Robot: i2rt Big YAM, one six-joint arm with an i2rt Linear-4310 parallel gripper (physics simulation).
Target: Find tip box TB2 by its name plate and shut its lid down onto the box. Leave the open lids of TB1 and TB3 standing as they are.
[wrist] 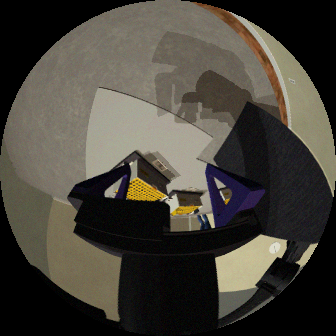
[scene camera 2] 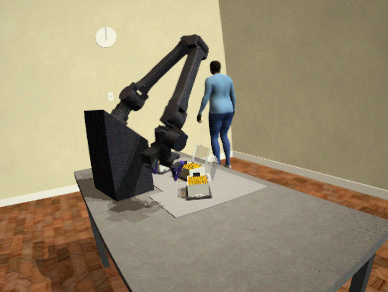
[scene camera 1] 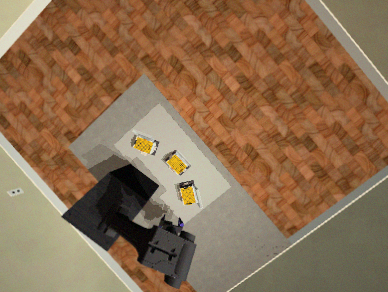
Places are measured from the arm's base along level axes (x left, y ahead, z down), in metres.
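Pixels of known places: gripper, between the fingertips: [wrist: 167, 167] [scene camera 2: 165, 177] [scene camera 1: 172, 216]; arm's base, origin of its link: [scene camera 2: 115, 122] [scene camera 1: 113, 217].
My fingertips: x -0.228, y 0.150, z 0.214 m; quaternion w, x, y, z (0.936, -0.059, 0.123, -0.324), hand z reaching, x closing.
Observation:
Ahead of a thing's pixels: the offset from my fingertips to its top centre. "*": to the spot under its first point. Level surfaces: height alone.
Three tip boxes with yellow racks stand on the pale mat @(dz +0.111 m) [scene camera 1: 215, 185] [scene camera 2: 240, 191] [wrist: 117, 122]: a near one @(dz +0.037, dx +0.046, dy +0.146 m) [scene camera 1: 188, 195] [scene camera 2: 198, 190] [wrist: 145, 190], a middle one @(dz +0.037, dx +0.267, dy +0.196 m) [scene camera 1: 176, 163] [scene camera 2: 191, 167] [wrist: 186, 200] and a far one @(dz +0.037, dx +0.494, dy +0.074 m) [scene camera 1: 145, 145], partly hidden behind the gripper in scene camera 2. Clear lids stand open, including the middle lid @(* dz +0.004, dx +0.286, dy +0.268 m) [scene camera 2: 201, 153]. The near box's name plate @(* dz +0.109, dx +0.073, dy +0.081 m) [wrist: 161, 165] lies in front of it; I cannot read the lettering surely, so which box is TB2 is unclear. My gripper [scene camera 1: 172, 220] [scene camera 2: 166, 175] [wrist: 167, 167] is open and empty, on the robot-base side of the boxes, apart from them.
The dark robot pedestal [scene camera 1: 127, 197] [scene camera 2: 117, 160] [wrist: 285, 175] stands at the table's edge, beside the mat. The grey table @(dz +0.114 m) [scene camera 1: 240, 220] [scene camera 2: 250, 240] [wrist: 60, 100] extends around the mat. A person in blue [scene camera 2: 221, 100] stands beyond the table.

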